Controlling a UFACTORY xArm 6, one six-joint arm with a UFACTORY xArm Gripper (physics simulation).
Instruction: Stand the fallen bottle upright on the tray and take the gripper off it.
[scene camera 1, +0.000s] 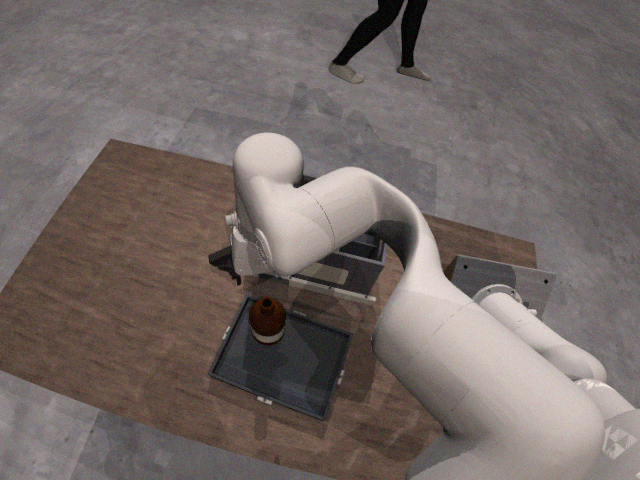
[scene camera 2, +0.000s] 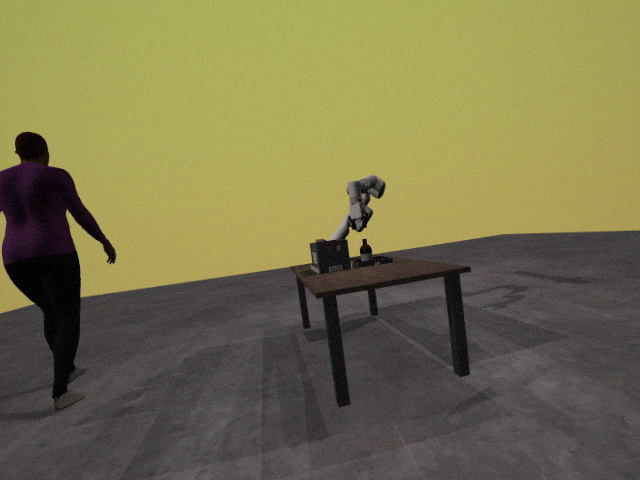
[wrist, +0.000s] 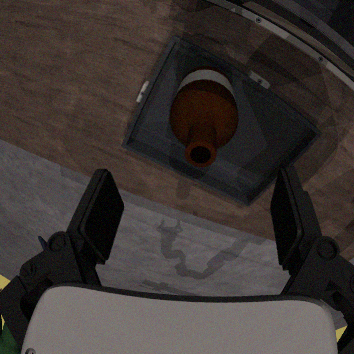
Scene:
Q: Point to a brown bottle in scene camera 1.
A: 267, 316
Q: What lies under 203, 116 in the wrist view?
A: A brown bottle.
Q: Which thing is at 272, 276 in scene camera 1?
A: A pale strip.

